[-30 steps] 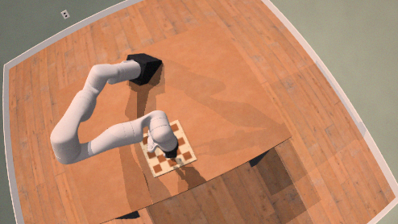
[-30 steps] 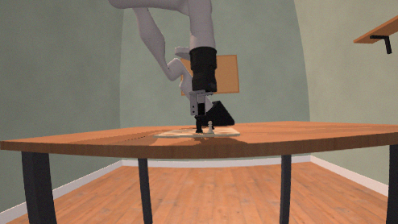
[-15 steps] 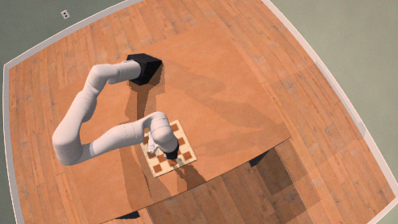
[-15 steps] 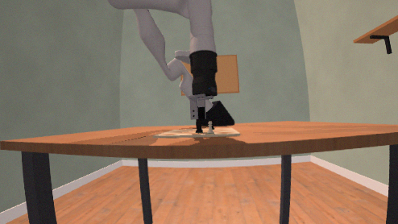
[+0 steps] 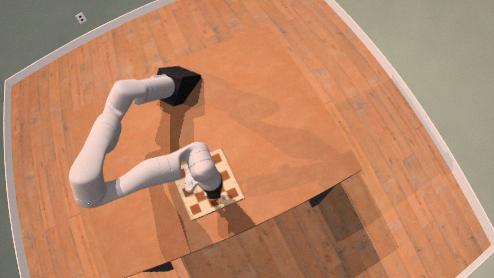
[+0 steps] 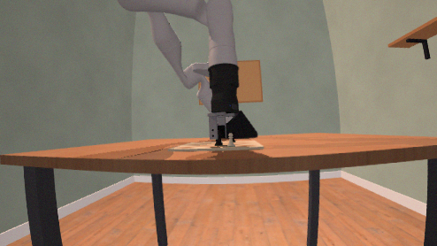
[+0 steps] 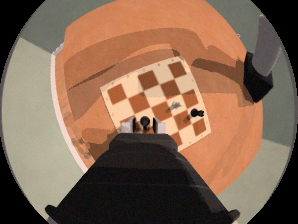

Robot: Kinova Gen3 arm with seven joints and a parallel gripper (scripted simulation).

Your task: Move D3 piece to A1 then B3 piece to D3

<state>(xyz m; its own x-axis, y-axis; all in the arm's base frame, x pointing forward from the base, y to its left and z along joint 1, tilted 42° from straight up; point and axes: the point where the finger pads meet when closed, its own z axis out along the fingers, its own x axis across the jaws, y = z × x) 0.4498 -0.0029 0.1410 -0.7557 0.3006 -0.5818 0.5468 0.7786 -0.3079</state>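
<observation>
My gripper is now 40 mm past the chessboard, 10 mm to the right of it and 40 mm above it.
</observation>
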